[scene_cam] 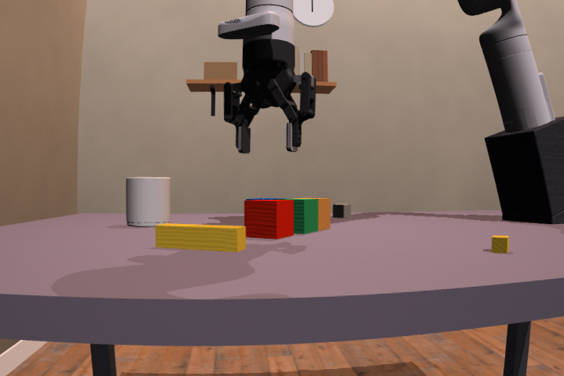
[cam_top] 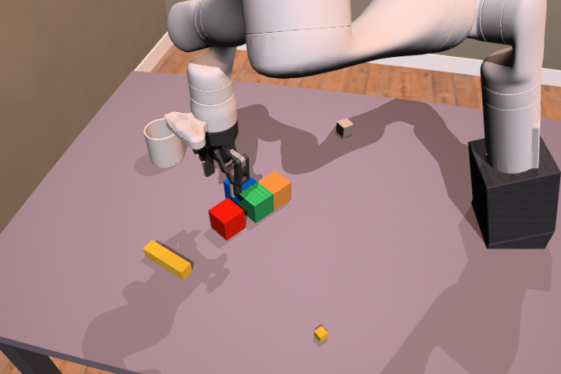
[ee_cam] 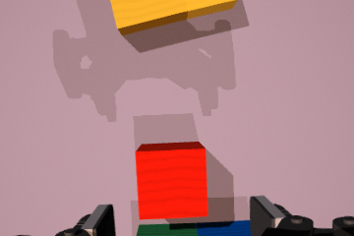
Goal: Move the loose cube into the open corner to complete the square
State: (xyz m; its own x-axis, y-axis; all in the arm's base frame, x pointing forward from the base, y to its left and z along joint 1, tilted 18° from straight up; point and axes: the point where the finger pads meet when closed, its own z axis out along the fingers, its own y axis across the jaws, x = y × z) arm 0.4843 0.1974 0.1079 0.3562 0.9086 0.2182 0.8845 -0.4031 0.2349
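Right now the red cube is 100 mm below my hand. From my hand the other things lie so: orange cube (110 mm to the right, 100 mm below, 60 mm behind); then blue cube (100 mm below, 80 mm to the right, 10 mm ahead); then green cube (100 mm below, 60 mm to the right, 40 mm behind).
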